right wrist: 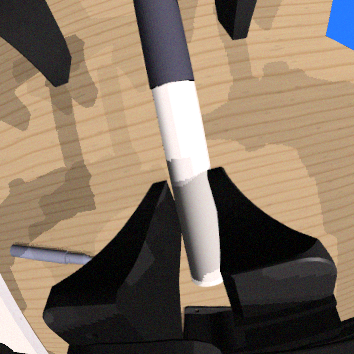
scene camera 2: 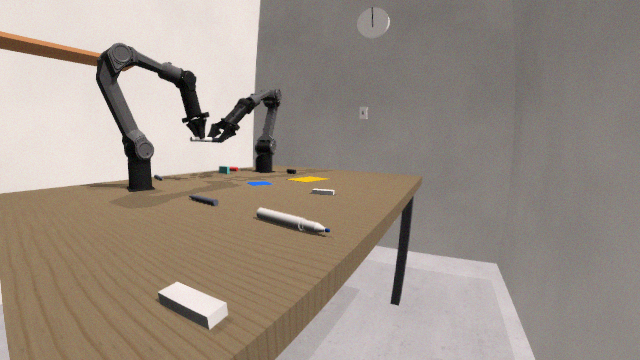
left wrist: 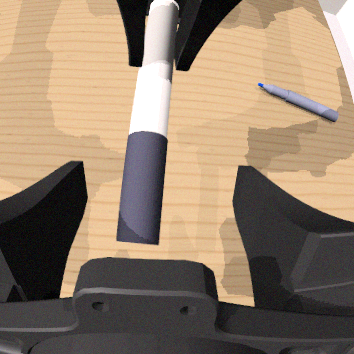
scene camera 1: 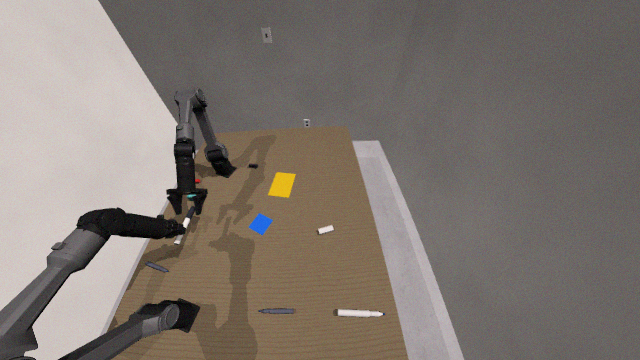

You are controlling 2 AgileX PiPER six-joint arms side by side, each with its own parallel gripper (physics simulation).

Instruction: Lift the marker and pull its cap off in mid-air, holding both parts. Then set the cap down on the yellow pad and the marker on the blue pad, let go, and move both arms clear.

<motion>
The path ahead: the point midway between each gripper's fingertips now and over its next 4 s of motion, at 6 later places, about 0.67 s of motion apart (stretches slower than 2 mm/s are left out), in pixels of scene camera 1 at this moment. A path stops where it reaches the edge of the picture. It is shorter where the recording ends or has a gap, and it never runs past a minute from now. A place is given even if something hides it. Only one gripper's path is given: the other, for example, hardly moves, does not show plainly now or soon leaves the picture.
My left gripper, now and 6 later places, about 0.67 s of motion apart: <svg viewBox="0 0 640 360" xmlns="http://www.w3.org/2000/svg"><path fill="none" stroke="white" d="M188 214L191 208L194 202L196 194L196 175L211 174L224 173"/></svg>
</motion>
